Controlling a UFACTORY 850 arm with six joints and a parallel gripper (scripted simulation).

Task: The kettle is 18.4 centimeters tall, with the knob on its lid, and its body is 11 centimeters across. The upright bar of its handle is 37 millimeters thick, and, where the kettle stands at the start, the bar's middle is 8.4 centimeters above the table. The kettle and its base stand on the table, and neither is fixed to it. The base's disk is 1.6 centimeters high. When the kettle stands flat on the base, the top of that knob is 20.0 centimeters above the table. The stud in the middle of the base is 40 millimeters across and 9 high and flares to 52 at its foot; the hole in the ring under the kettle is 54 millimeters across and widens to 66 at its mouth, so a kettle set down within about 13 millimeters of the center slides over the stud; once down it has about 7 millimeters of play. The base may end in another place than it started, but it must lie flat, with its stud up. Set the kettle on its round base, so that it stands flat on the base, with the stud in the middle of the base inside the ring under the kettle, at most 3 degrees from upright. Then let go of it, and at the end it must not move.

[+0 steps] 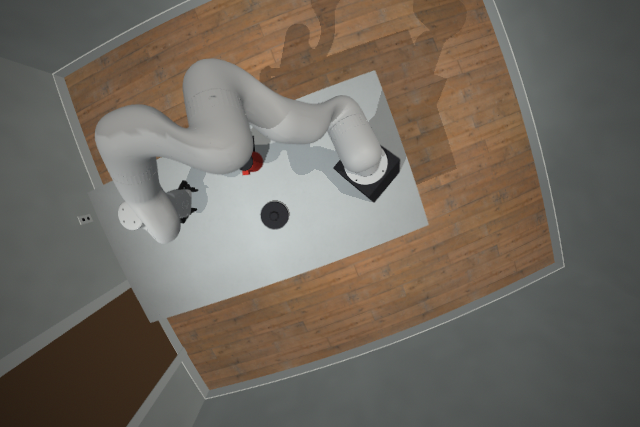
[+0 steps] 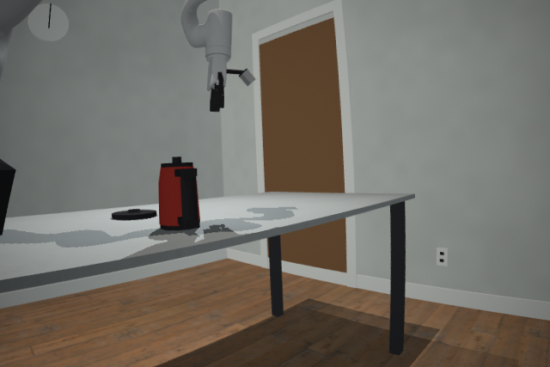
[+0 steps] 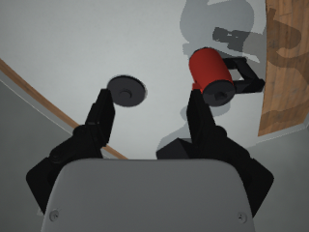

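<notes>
Now: hand 26 cm above the red kettle, 21 cm past it and 12 cm to the left of it. From my hand the other things lie so: black round base 34 cm below, 22 cm to the left, 20 cm behind.
</notes>
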